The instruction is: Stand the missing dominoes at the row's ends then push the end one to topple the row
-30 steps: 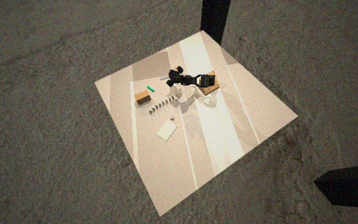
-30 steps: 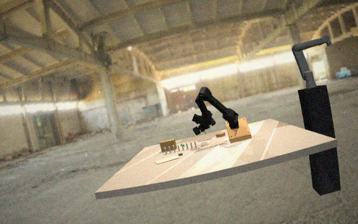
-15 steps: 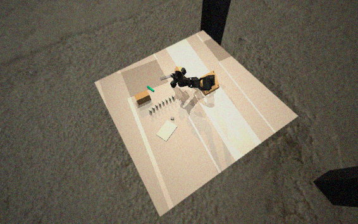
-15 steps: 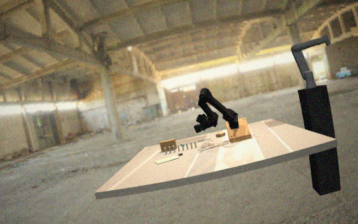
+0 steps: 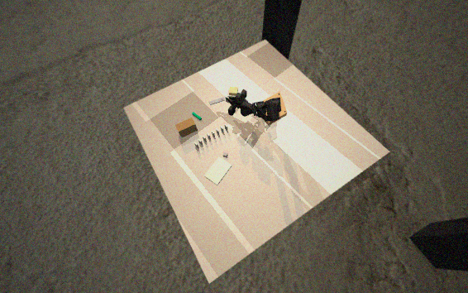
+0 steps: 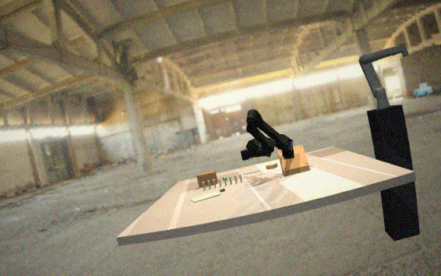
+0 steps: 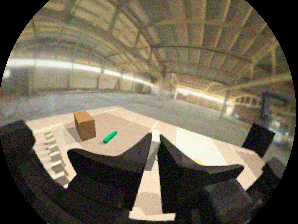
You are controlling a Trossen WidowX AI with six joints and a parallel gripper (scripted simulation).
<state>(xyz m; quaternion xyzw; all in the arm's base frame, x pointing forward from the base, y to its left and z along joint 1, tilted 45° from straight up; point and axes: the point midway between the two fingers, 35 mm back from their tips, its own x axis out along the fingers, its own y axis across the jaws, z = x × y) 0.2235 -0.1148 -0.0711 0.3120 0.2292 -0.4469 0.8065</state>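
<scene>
My gripper tip is 150 mm above the grey bar, 130 mm to the left of it and 30 mm short of it. Also, from my gripper tip: brown box 310 mm ahead, 120 mm below; green stick 210 mm ahead, 150 mm below, 70 mm to the right; small dark piece 290 mm to the left, 170 mm ahead, 150 mm below.
</scene>
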